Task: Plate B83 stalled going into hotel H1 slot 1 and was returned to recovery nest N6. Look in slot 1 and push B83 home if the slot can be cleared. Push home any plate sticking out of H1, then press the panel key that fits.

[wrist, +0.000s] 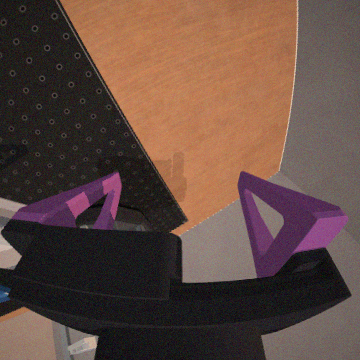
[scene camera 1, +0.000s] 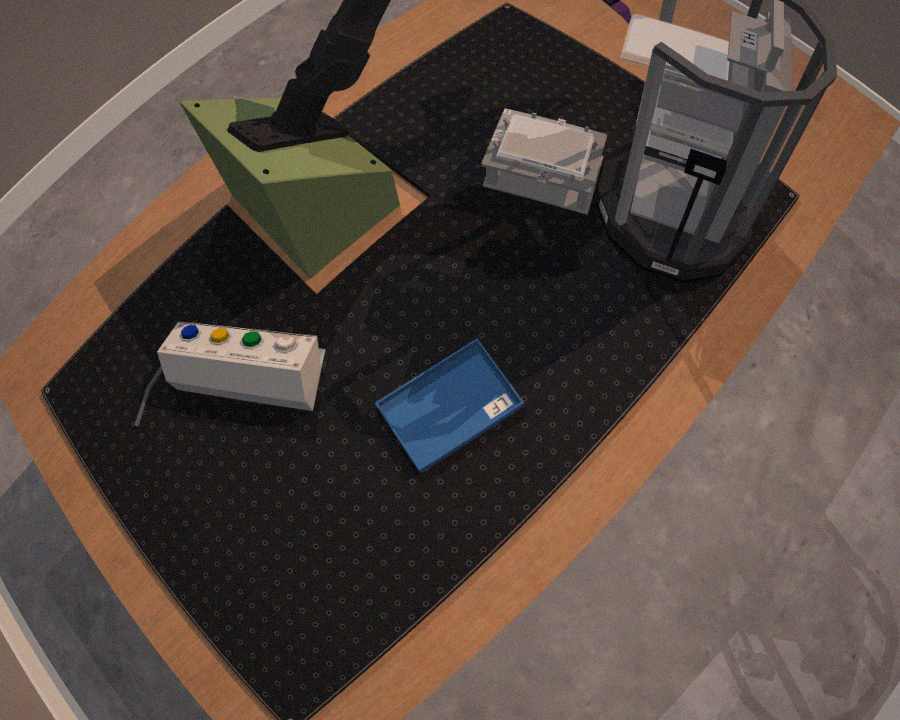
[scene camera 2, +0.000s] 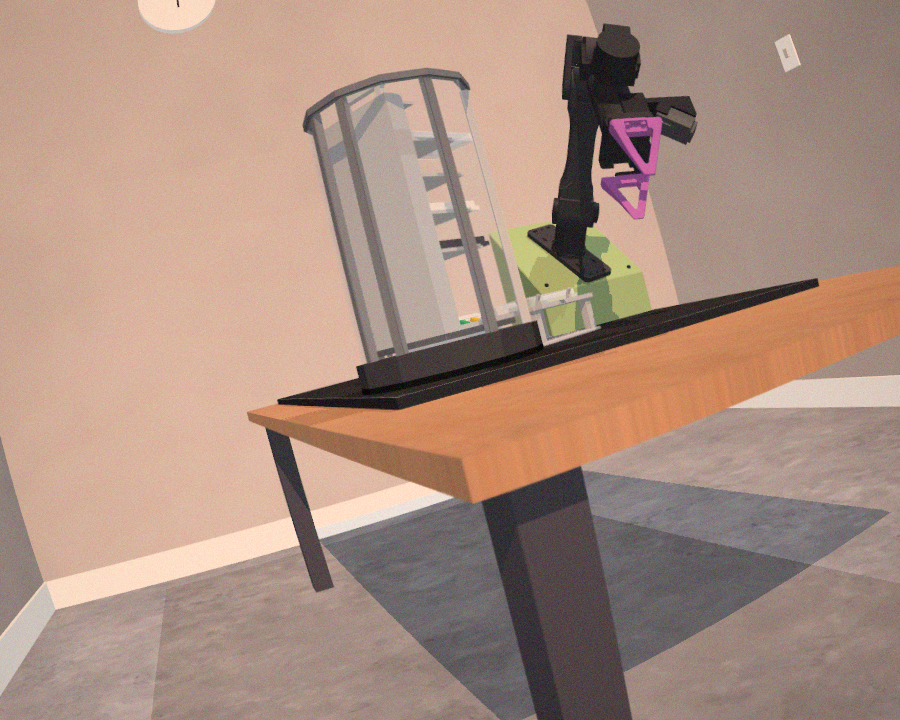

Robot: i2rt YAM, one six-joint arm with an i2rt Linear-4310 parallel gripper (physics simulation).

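Seen in the pictures: gripper, fingertip midpoint: [wrist: 179, 177] [scene camera 1: 652, 10] [scene camera 2: 644, 197]; arm's base, link origin: [scene camera 1: 289, 132] [scene camera 2: 568, 253].
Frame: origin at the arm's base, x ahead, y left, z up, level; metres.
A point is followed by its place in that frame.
Observation:
My gripper [scene camera 2: 645, 195] {z 0.006, x 0.258, y 0.560 m} [wrist: 179, 177] {z 0.006, x 0.258, y 0.560 m} is open and empty, high above the table; a bit of purple finger shows at the top edge in scene camera 1. Hotel H1 [scene camera 1: 641, 135] {z 0.095, x 0.417, y 0.212 m} [scene camera 2: 371, 225] {z 0.053, x 0.552, y 0.396 m} is a grey-framed tower with stacked shelves. A pale plate [scene camera 1: 690, 129] shows inside; slot numbers and slot 1's inside cannot be read. A black bracket [scene camera 1: 705, 166] {z 0.123, x 0.504, y 0.202 m} stands at its front. A pale plate [scene camera 1: 544, 142] {z -0.076, x 0.261, y 0.243 m} lies on a clear nest [scene camera 1: 525, 189] {z -0.146, x 0.264, y 0.195 m} beside H1; its label is unreadable. The panel [scene camera 1: 238, 384] {z -0.100, x 0.174, y -0.294 m} has blue [scene camera 1: 189, 331] {z -0.079, x 0.068, y -0.292 m}, yellow [scene camera 1: 219, 334] {z -0.080, x 0.110, y -0.265 m}, green [scene camera 1: 251, 338] {z -0.079, x 0.153, y -0.238 m} and white [scene camera 1: 285, 343] {z -0.078, x 0.197, y -0.213 m} keys.
A blue tray marked LF [scene camera 1: 442, 409] {z -0.148, x 0.388, y -0.138 m} lies on the black perforated mat [scene camera 1: 360, 540] {z -0.150, x 0.421, y -0.335 m}. The green arm base [scene camera 1: 330, 217] {z -0.069, x 0.115, y -0.046 m} stands between panel and nest. A white slab [scene camera 1: 668, 41] {z 0.182, x 0.391, y 0.299 m} lies behind H1. The wooden table edge [wrist: 215, 75] {z -0.164, x 0.280, y 0.709 m} shows below my fingers.

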